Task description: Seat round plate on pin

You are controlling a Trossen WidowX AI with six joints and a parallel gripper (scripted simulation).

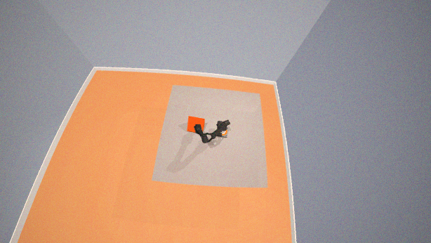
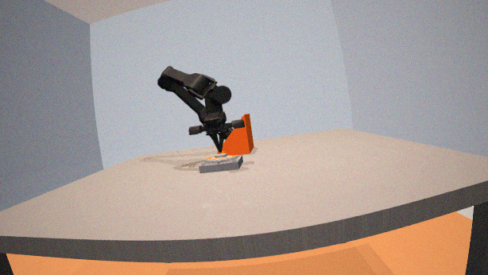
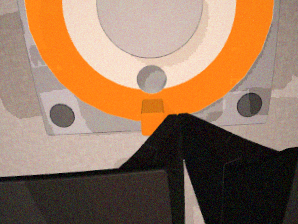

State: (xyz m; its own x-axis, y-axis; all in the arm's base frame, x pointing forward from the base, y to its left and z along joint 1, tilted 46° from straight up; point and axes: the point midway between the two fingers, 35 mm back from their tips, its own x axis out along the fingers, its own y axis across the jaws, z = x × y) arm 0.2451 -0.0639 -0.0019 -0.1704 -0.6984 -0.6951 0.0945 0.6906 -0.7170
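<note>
Now: the base 50 mm ahead of my gripper tip and 20 mm below it.
</note>
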